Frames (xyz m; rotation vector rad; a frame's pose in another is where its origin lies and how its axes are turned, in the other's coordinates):
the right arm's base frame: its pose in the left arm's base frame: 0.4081 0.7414 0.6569 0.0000 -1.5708 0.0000
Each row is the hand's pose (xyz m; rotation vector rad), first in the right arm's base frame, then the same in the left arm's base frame.
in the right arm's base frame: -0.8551 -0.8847 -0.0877 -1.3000 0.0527 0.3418
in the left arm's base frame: 0.4958 -0.1433 -0.1982 -1.2619 -1.2575 -0.7365
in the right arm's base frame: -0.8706 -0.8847 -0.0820 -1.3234 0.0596 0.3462
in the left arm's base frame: 0.4901 -0.1433 -0.2137 -1.2813 -1.2415 -0.7499
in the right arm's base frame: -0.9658 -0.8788 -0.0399 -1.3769 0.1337 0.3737
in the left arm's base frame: 0.4480 -0.1374 -0.3089 -1.3280 -1.1468 -0.7610
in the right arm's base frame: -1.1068 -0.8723 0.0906 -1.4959 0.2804 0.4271
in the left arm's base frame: 0.3175 -0.1309 -0.4499 -1.4249 -0.9519 -0.7920
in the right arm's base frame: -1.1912 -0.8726 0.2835 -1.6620 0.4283 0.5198
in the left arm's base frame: 0.1246 -0.1312 -0.5343 -1.5754 -0.7254 -0.8247
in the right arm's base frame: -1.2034 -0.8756 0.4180 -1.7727 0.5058 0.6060
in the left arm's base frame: -0.0099 -0.1342 -0.5465 -1.6915 -0.5855 -0.8297
